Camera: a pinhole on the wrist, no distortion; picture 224 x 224 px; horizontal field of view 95.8 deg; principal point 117.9 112.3 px. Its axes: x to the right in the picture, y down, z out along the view. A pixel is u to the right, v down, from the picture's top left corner.
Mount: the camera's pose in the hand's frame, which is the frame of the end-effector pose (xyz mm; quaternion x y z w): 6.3 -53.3 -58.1 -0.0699 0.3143 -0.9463 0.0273
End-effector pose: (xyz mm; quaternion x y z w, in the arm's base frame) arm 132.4 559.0 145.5 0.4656 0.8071 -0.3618 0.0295
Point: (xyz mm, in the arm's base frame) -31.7 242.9 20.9
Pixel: 160.7 68.3
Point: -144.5 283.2 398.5
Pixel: 184.3 191.4
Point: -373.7 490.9 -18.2
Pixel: 72.4 111.7
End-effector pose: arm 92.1 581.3 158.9 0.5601 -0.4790 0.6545 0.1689
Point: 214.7 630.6 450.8
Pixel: 27.1 173.8
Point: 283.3 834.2 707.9
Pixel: outside the picture
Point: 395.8 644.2 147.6
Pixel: 188.9 134.1
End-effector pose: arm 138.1 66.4 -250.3 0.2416 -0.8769 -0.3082 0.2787
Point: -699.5 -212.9 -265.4
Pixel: outside the picture
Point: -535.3 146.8 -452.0
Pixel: 55.3 8.2
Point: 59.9 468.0 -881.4
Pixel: 211.1 44.4
